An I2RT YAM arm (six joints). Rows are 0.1 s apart.
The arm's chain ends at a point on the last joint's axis. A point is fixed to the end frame.
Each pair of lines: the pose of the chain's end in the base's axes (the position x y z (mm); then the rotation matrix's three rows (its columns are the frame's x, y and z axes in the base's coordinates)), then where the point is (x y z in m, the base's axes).
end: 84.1 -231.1 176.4; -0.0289 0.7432 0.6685; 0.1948 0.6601 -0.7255; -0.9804 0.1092 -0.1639
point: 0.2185 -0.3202 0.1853
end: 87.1 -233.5 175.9; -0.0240 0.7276 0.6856; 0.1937 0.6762 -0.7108; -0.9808 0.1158 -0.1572
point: 0.2233 -0.3197 0.1861
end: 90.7 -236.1 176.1; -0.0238 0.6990 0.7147; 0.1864 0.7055 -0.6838; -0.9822 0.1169 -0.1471
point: 0.2301 -0.3167 0.1880
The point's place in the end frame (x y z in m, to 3 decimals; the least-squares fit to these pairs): -0.030 0.042 0.153
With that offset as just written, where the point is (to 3 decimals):
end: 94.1 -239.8 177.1; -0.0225 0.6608 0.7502; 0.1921 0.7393 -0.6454; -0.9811 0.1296 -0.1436
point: 0.237 -0.313 0.190
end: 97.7 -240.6 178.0; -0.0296 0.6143 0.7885; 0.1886 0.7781 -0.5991; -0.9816 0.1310 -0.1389
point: 0.245 -0.305 0.192
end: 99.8 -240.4 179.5; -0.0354 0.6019 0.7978; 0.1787 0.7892 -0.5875; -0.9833 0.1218 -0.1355
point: 0.248 -0.303 0.193
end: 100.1 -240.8 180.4; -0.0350 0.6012 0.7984; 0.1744 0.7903 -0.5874; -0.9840 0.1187 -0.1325
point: 0.249 -0.303 0.195
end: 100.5 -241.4 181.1; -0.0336 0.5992 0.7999; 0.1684 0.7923 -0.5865; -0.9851 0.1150 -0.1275
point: 0.249 -0.303 0.196
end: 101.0 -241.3 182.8; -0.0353 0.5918 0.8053; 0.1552 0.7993 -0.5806; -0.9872 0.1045 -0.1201
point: 0.250 -0.301 0.198
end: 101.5 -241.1 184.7; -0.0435 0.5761 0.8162; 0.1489 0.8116 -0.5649; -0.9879 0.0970 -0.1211
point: 0.252 -0.298 0.200
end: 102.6 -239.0 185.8; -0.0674 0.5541 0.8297; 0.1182 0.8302 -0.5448; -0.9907 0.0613 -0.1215
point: 0.255 -0.291 0.200
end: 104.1 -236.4 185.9; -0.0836 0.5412 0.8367; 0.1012 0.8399 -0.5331; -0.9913 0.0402 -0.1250
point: 0.257 -0.286 0.198
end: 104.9 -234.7 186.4; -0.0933 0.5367 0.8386; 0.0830 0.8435 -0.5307; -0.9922 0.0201 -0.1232
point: 0.259 -0.283 0.198
